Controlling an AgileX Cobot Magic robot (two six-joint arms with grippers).
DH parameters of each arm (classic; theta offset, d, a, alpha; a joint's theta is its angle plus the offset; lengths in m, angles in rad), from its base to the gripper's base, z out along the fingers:
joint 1: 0 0.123 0 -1.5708
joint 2: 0.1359 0 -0.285 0
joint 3: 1.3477 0 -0.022 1.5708
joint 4: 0 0.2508 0 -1.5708
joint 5: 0 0 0.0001 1.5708
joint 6: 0 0.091 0 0
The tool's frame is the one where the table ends.
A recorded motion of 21 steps. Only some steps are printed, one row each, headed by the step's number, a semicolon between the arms.
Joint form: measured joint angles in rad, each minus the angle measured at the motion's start. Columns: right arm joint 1, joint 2, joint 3, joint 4, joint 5, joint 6; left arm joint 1, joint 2, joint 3, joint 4, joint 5, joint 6.
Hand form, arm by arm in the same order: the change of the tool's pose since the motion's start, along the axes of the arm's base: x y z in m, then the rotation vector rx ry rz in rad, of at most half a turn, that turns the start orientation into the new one. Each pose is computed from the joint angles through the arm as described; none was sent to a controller.
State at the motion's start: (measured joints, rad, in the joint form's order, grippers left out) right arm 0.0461 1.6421 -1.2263 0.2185 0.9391 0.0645; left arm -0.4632 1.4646 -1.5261 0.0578 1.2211 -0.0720
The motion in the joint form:
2: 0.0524 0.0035 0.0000 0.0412 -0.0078 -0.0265; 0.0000 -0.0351 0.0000 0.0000 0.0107 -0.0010
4: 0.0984 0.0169 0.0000 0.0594 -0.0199 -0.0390; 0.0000 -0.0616 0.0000 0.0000 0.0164 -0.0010
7: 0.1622 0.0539 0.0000 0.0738 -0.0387 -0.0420; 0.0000 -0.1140 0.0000 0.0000 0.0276 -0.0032
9: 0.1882 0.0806 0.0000 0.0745 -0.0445 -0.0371; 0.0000 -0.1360 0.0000 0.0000 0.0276 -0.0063
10: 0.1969 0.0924 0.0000 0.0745 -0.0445 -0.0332; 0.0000 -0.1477 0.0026 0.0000 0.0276 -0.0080
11: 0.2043 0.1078 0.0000 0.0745 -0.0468 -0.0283; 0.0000 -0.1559 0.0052 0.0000 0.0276 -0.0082
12: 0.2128 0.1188 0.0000 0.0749 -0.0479 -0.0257; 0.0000 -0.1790 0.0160 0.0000 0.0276 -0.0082
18: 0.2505 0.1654 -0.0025 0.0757 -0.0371 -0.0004; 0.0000 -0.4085 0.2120 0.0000 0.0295 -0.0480
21: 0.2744 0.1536 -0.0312 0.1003 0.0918 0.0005; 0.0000 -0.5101 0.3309 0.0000 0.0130 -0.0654
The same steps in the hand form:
2: -0.0010 0.0202 -0.0003 0.0308 -0.0069 0.0620; -0.0092 0.0046 0.0098 -0.0115 -0.0216 0.0015
4: -0.0010 0.0367 -0.0041 0.0432 -0.0060 0.1104; -0.0162 0.0081 0.0170 -0.0208 -0.0402 0.0018
7: 0.0000 0.0595 -0.0159 0.0518 0.0147 0.1665; -0.0304 0.0152 0.0306 -0.0405 -0.0766 0.0043
9: 0.0010 0.0689 -0.0249 0.0500 0.0375 0.1855; -0.0363 0.0182 0.0363 -0.0519 -0.0957 0.0069
10: 0.0014 0.0720 -0.0290 0.0491 0.0503 0.1902; -0.0394 0.0197 0.0386 -0.0568 -0.1035 0.0083
11: 0.0023 0.0749 -0.0343 0.0479 0.0647 0.1920; -0.0416 0.0208 0.0399 -0.0594 -0.1085 0.0085
12: 0.0025 0.0780 -0.0381 0.0469 0.0754 0.1973; -0.0476 0.0239 0.0425 -0.0650 -0.1194 0.0085
18: 0.0015 0.0917 -0.0540 0.0431 0.1364 0.2116; -0.1050 0.0525 0.0349 -0.0998 -0.1398 0.0417
21: -0.0093 0.1010 -0.0435 0.0622 0.2267 0.2571; -0.1270 0.0635 0.0188 -0.1081 -0.1357 0.0553

